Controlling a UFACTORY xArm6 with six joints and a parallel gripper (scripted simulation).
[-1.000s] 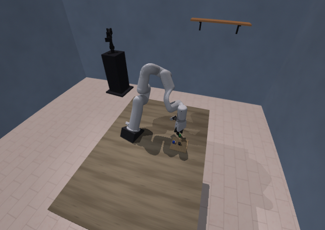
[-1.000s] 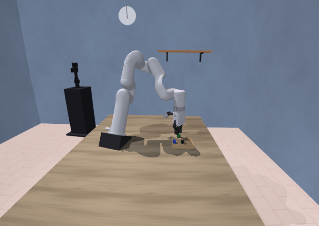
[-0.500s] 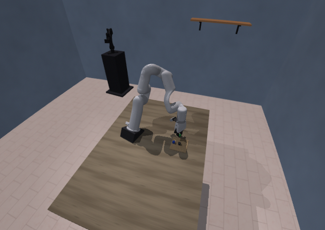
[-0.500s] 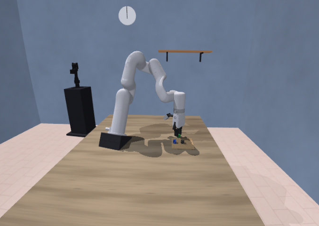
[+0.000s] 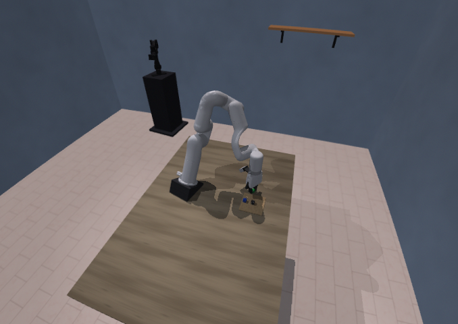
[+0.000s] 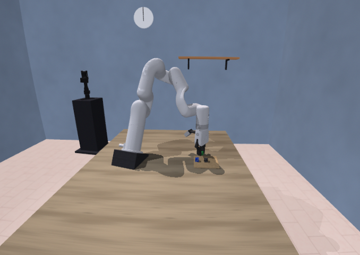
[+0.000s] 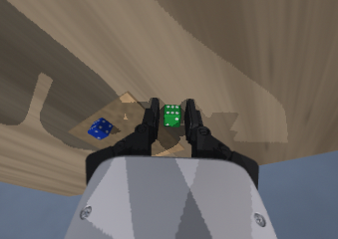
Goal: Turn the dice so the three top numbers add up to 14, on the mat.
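The green die is 1 cm below my hand and 1 cm ahead of it. From my hand the other things lie so: black die: 10 cm to the right, 3 cm ahead, 1 cm below; tan mat: 10 cm to the right, 3 cm ahead, 2 cm below; blue die: 10 cm to the right, 2 cm behind, 1 cm below.
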